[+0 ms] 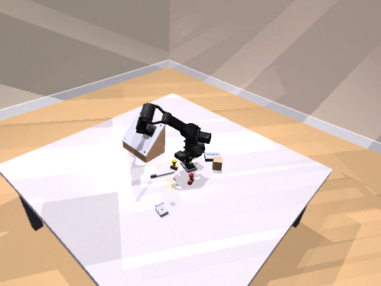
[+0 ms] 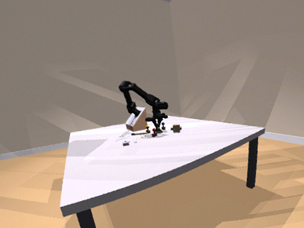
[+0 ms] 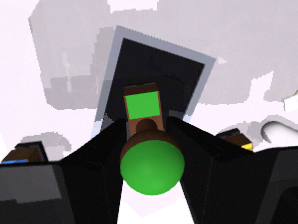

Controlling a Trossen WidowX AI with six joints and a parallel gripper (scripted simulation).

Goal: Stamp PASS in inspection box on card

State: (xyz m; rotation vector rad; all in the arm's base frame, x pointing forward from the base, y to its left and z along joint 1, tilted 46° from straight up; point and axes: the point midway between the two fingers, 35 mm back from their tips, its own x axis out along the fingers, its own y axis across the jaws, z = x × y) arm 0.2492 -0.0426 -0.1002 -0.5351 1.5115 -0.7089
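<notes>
Now: the dark ink pad 30 mm below my gripper tip. From my gripper tip the other things lie so: yellow stamp 50 mm behind, 70 mm to the right, 20 mm below; green-knobbed stamp right at my gripper tip; blue stamp 40 mm behind, 90 mm to the left, 10 mm below.
</notes>
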